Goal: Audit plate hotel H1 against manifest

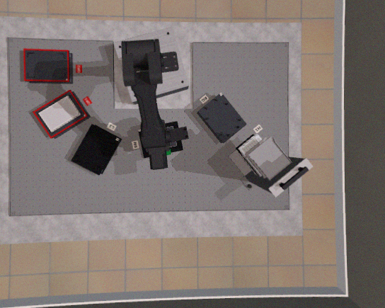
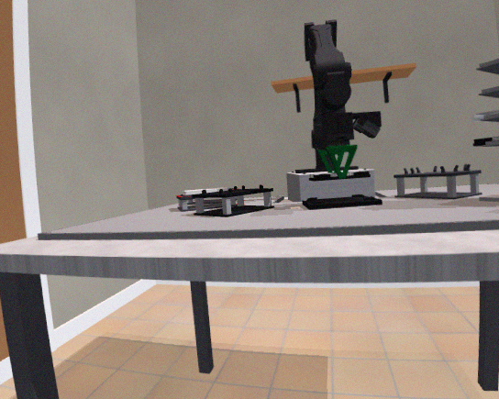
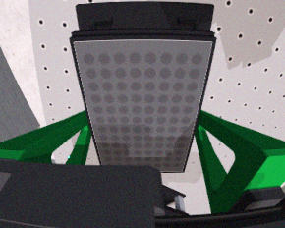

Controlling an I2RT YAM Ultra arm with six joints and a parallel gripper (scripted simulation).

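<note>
Now: hand 50 mm past the regrip nest RG, 260 mm to the right of it and 20 mm above it. Round my hand: recovery nest N6: 70 mm below; then landing nest L1: 250 mm to the right, 30 mm below; then white plate: 150 mm behind, 360 mm to the right, 20 mm below.
</note>
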